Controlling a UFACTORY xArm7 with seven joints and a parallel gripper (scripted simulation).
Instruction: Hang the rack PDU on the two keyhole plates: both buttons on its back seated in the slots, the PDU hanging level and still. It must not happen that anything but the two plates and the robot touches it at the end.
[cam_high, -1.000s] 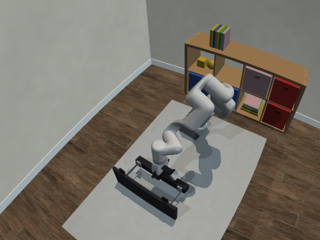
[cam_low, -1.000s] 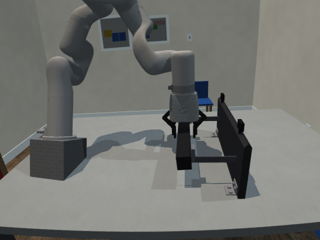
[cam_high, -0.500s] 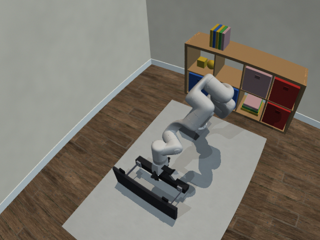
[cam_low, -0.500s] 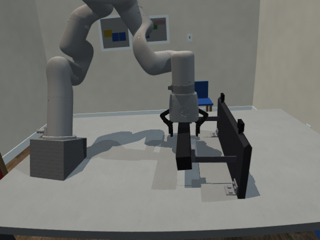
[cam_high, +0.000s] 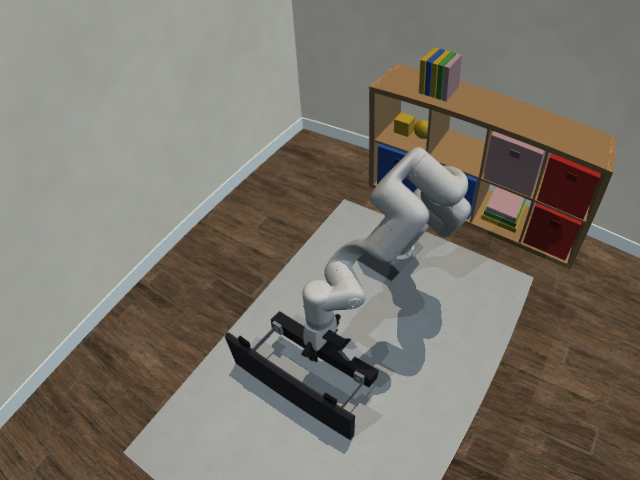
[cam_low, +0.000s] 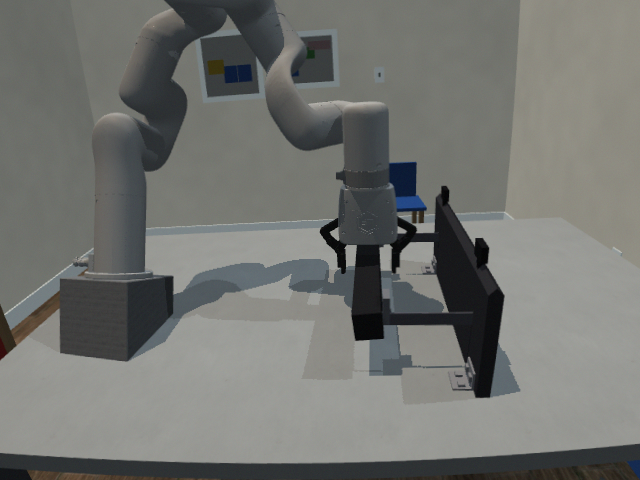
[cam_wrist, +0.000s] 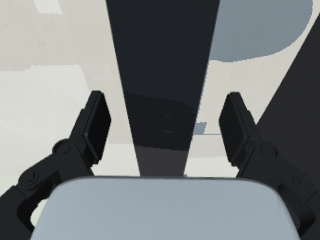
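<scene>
Right now the rack PDU is 2 cm ahead of my hand and 1 cm below it. Also, from my hand: black upright panel (16 cm ahead, 4 cm to the right, 2 cm below).
</scene>
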